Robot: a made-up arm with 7 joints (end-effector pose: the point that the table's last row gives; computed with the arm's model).
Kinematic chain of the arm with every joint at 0, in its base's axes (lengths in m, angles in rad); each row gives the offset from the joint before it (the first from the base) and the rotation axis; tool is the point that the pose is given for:
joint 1: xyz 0 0 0.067 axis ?
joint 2: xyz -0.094 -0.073 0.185 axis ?
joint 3: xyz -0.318 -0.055 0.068 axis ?
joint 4: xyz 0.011 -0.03 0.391 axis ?
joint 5: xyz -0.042 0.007 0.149 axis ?
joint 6: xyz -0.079 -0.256 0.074 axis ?
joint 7: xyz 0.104 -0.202 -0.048 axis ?
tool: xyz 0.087 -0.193 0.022
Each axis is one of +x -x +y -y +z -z.
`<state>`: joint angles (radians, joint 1 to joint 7).
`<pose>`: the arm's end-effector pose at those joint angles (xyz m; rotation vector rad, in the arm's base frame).
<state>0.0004 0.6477 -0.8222 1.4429 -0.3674 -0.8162 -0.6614</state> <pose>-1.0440 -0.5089 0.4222 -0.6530 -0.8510 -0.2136</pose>
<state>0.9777 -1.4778 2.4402 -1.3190 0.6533 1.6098 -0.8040</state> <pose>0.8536 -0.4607 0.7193 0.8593 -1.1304 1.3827</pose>
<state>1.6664 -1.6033 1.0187 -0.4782 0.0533 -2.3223 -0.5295</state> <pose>-0.7339 -0.4956 0.2006 -1.4157 -1.5638 -1.6446</pose>
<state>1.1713 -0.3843 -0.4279 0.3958 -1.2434 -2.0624 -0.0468</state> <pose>-0.6023 -0.3645 0.9377 0.3502 2.1773 -0.2515</pose>
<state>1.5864 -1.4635 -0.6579 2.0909 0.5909 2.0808 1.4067</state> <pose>-0.5437 0.1212 0.8308 -1.0825 -2.7209 -0.3502</pose>
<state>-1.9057 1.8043 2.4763 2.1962 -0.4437 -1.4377 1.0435</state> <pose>-0.0137 -0.6119 0.4259 -1.0959 1.3874 -1.6956</pose>
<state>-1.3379 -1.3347 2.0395 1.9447 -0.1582 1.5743 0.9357</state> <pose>0.0892 0.3538 -0.0142 1.8686 0.8079 -1.4597</pose>
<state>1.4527 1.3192 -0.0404 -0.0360 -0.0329 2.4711 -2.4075</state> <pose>-0.5221 0.9617 -0.0624 2.4085 -0.9089 0.3826</pose>
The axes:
joint 1: -z
joint 2: -y
joint 3: +z
joint 4: -y
joint 5: -z
joint 6: -y
joint 7: -z

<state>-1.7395 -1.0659 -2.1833 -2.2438 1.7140 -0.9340 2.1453</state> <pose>0.6146 0.3397 0.9473 0.7928 -0.0975 0.5019</pose>
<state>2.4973 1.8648 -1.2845 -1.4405 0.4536 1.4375 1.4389</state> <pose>0.3002 0.6954 -0.7273 -0.1368 1.4623 0.7255</pose>
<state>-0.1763 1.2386 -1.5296 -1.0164 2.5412 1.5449 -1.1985</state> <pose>-0.8876 -0.6100 0.6285 -0.1793 1.2614 -0.7626</pose>
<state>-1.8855 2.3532 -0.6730 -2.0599 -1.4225 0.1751 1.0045</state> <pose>0.1083 0.4190 -0.0128 0.9797 0.3799 2.5684</pose>
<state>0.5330 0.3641 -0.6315 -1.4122 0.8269 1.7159 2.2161</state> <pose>-0.8764 0.0601 0.8927 0.3470 1.0755 2.5295</pose>
